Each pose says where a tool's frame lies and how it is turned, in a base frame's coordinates. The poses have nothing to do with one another.
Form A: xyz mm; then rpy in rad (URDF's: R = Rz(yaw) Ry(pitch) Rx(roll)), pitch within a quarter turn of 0, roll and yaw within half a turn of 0.
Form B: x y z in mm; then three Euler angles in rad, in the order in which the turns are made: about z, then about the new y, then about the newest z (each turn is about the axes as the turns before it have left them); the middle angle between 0 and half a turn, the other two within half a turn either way. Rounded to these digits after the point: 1 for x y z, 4 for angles.
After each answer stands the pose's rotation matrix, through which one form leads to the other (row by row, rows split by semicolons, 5 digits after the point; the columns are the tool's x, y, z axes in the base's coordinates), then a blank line. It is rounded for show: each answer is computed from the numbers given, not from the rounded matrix.
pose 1, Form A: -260.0 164.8 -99.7 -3.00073 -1.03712 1.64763
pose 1, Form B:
-260.0 164.8 -99.7 1.8109 2.0986 -3.0588
-0.03905 0.97790 -0.20541; 0.50720 0.19652 0.83912; 0.86094 -0.07142 -0.50366

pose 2, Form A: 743.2 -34.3 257.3 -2.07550 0.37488 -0.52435
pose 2, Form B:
743.2 -34.3 257.3 1.2460 2.0375 -1.1483
0.80553 -0.51954 0.28496; -0.46588 -0.25812 0.84636; -0.36616 -0.81453 -0.44997

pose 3, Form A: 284.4 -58.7 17.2 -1.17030 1.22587 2.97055
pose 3, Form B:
284.4 -58.7 17.2 -2.1210 1.4386 -0.3195
-0.33319 0.78762 -0.51830; 0.05755 -0.53170 -0.84498; -0.94110 -0.31137 0.13183

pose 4, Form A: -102.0 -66.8 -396.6 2.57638 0.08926 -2.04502
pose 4, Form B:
-102.0 -66.8 -396.6 2.5277 2.5701 1.4052
-0.45483 -0.77309 -0.44212; -0.88611 0.34315 0.31155; -0.08914 0.53346 -0.84111

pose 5, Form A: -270.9 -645.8 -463.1 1.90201 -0.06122 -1.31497
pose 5, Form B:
-270.9 -645.8 -463.1 -2.8647 1.9014 1.6355
0.25257 -0.32925 -0.90984; -0.96564 -0.02631 -0.25854; 0.06118 0.94388 -0.32458

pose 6, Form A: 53.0 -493.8 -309.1 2.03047 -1.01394 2.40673
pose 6, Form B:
53.0 -493.8 -309.1 1.2338 1.8075 2.6327
-0.39212 0.86192 0.32146; 0.35436 -0.18095 0.91743; 0.84892 0.47366 -0.23448

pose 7, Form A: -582.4 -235.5 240.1 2.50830 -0.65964 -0.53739
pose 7, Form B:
-582.4 -235.5 240.1 -1.4126 2.2614 2.4898
0.67883 -0.72419 0.12142; -0.40451 -0.50681 -0.76126; 0.61283 0.46765 -0.63698

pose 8, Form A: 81.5 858.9 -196.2 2.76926 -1.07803 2.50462
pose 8, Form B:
81.5 858.9 -196.2 2.0874 2.0271 2.9487
-0.38030 0.81167 -0.44336; 0.28136 0.55819 0.78055; 0.88103 0.17210 -0.44065

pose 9, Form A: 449.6 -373.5 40.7 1.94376 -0.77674 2.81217
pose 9, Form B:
449.6 -373.5 40.7 1.5091 1.8337 2.3831
-0.67485 0.73554 0.05958; 0.23072 0.13362 0.96380; 0.70096 0.66417 -0.25987

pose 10, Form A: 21.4 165.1 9.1 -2.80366 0.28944 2.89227
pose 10, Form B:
21.4 165.1 9.1 -1.1380 2.7003 -0.8389
-0.92877 0.32449 0.17914; 0.23648 0.89092 -0.38773; -0.28542 -0.31775 -0.90420

